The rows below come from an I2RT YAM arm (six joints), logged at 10 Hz.
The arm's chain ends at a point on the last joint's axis. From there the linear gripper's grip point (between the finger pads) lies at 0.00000 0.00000 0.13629 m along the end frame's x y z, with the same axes.
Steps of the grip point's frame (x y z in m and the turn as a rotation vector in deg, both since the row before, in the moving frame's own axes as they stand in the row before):
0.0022 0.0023 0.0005 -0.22 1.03 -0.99
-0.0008 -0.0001 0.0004 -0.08 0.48 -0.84
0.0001 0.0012 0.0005 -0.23 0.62 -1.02
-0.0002 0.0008 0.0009 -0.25 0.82 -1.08
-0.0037 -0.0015 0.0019 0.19 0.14 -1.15
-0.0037 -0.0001 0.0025 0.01 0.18 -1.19
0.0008 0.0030 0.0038 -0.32 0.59 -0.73
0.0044 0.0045 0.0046 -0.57 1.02 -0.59
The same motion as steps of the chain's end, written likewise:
-0.0003 0.0018 0.0005 -0.22 1.03 -0.99
-0.0019 -0.0003 0.0004 -0.08 0.48 -0.84
-0.0014 0.0007 0.0005 -0.23 0.62 -1.02
-0.0022 0.0002 0.0009 -0.25 0.82 -1.08
-0.0040 -0.0010 0.0019 0.19 0.14 -1.15
-0.0041 -0.0001 0.0025 0.01 0.18 -1.19
-0.0006 0.0022 0.0038 -0.32 0.59 -0.73
0.0020 0.0032 0.0046 -0.57 1.02 -0.59

